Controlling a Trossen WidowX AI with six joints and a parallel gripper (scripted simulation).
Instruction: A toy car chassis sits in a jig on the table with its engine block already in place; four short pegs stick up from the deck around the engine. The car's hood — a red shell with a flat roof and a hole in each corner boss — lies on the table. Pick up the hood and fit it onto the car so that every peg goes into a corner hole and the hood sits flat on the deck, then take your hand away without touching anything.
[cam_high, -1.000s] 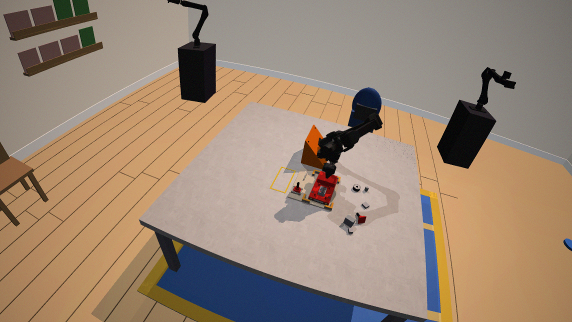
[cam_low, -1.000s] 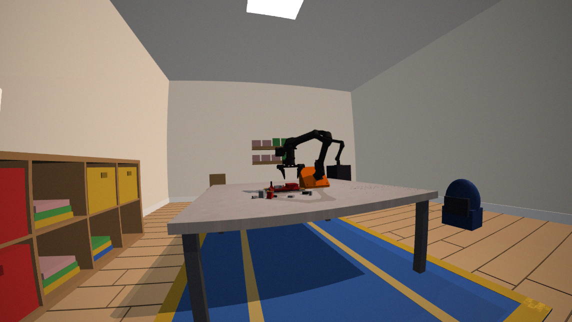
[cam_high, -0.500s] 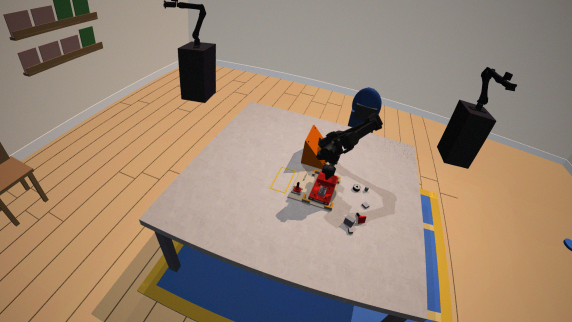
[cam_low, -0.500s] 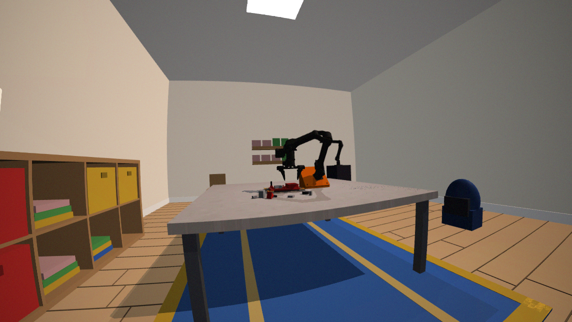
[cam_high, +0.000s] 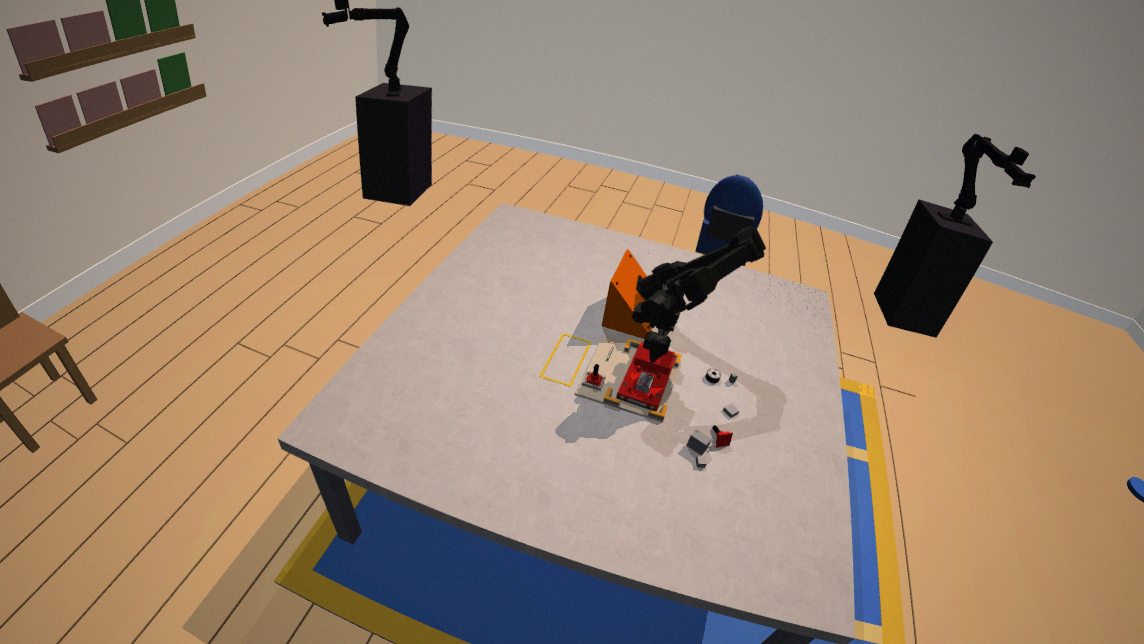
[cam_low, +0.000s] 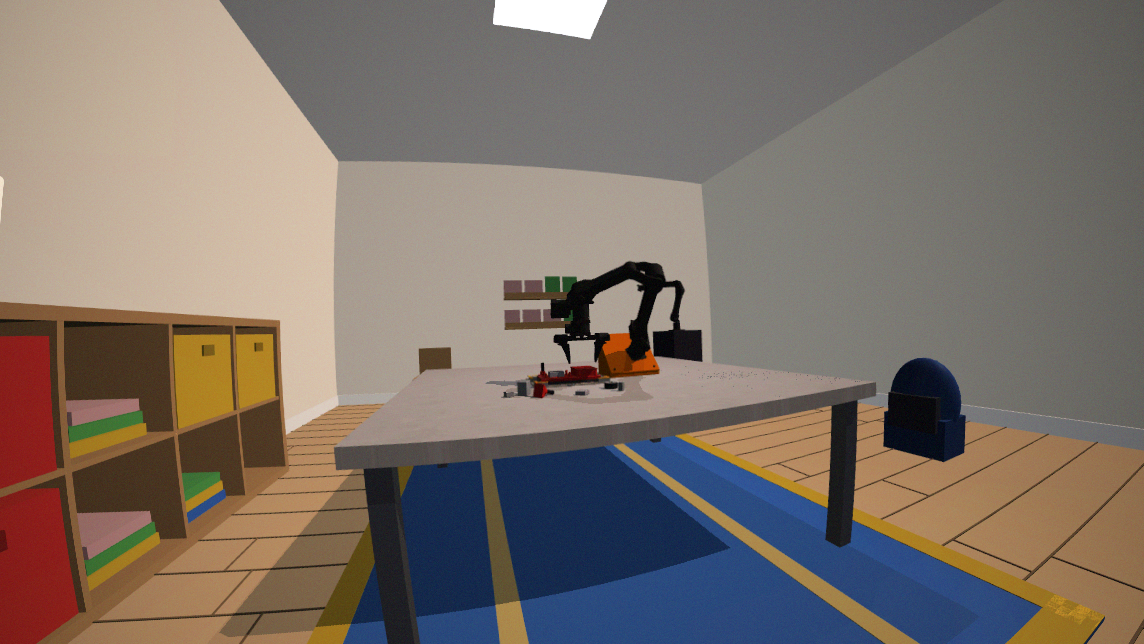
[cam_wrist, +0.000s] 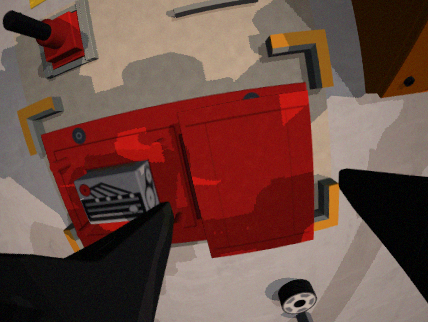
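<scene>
Now: the red hood 2 cm below my gripper tip. From my gripper tip the other things lie so: jig: 5 cm ahead, 4 cm to the right, 5 cm below; then wheel: 1 cm behind, 17 cm to the left, 6 cm below.
</scene>
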